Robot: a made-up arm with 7 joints. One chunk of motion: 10 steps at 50 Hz.
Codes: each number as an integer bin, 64 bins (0 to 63) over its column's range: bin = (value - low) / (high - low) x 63, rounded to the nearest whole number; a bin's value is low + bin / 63 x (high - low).
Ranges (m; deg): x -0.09..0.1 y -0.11..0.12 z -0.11..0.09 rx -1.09..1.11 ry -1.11..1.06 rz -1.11..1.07
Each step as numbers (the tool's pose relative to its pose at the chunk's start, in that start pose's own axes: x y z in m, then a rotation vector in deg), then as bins.
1 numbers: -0.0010 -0.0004 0.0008 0.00 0.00 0.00
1 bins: 30 30 35 31 32 32
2 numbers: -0.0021 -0.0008 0.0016 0.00 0.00 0.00
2 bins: 29 30 35 31 32 32
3 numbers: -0.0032 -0.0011 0.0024 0.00 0.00 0.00
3 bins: 29 30 35 31 32 32
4 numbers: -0.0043 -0.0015 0.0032 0.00 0.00 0.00
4 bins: 28 30 36 31 32 32
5 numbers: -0.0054 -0.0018 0.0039 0.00 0.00 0.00
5 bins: 28 30 36 31 32 32
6 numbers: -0.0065 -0.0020 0.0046 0.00 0.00 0.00
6 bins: 28 30 36 31 32 32
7 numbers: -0.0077 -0.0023 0.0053 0.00 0.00 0.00
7 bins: 27 30 36 31 32 32
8 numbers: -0.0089 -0.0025 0.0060 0.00 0.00 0.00
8 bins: 27 29 37 31 32 32
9 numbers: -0.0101 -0.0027 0.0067 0.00 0.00 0.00
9 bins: 26 29 37 31 32 32
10 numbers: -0.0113 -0.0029 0.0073 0.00 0.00 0.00
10 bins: 26 29 37 31 32 32
